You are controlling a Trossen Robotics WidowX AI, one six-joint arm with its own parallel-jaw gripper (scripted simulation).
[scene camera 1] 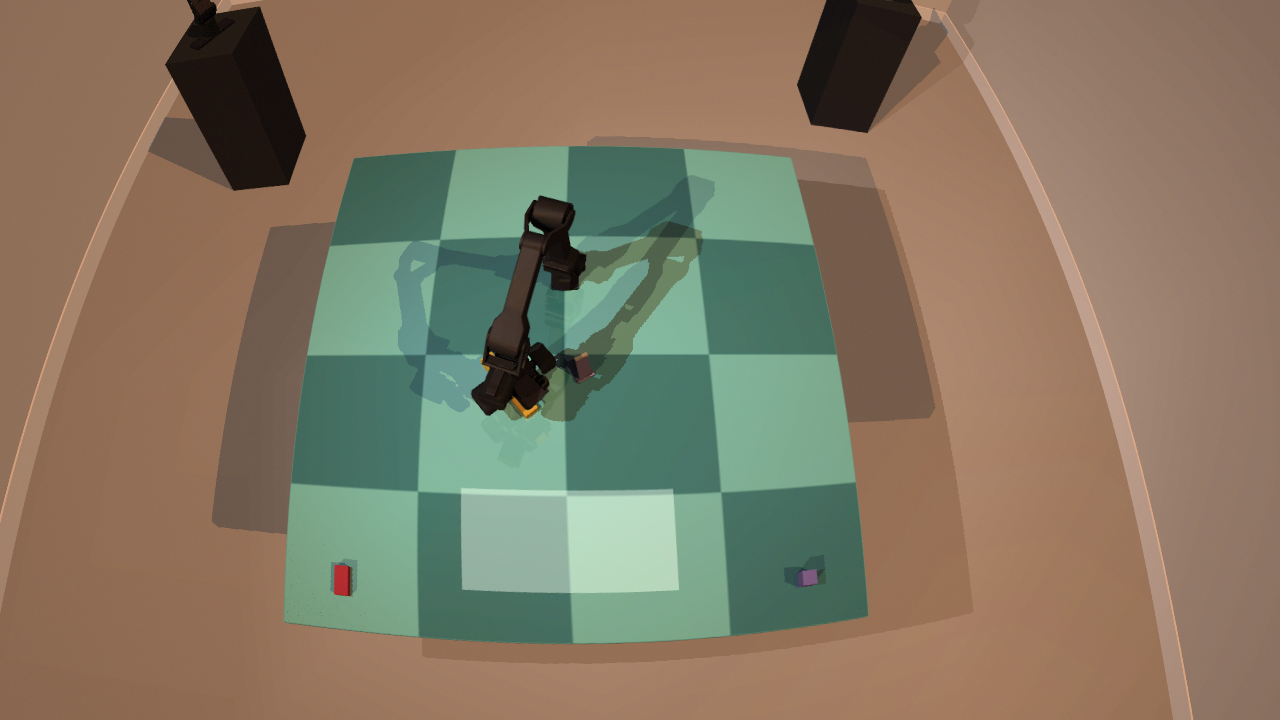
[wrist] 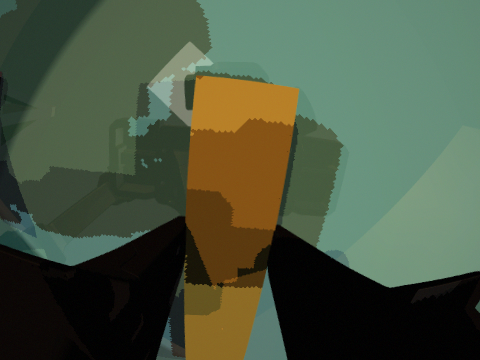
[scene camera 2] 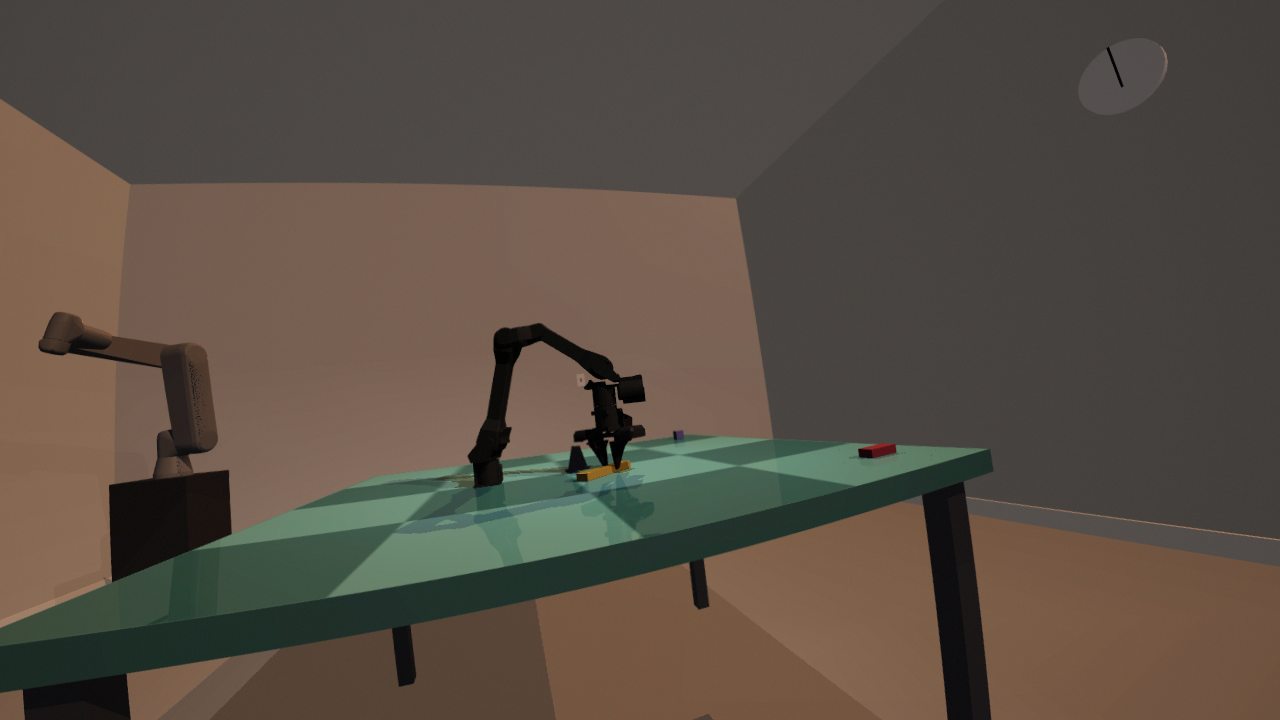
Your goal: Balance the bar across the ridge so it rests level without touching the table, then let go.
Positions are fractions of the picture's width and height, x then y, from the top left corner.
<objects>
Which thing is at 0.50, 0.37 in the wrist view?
An orange bar.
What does my gripper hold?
An orange bar.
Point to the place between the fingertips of my gripper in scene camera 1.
0.40, 0.55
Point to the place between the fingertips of my gripper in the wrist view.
At 0.48, 0.64
</objects>
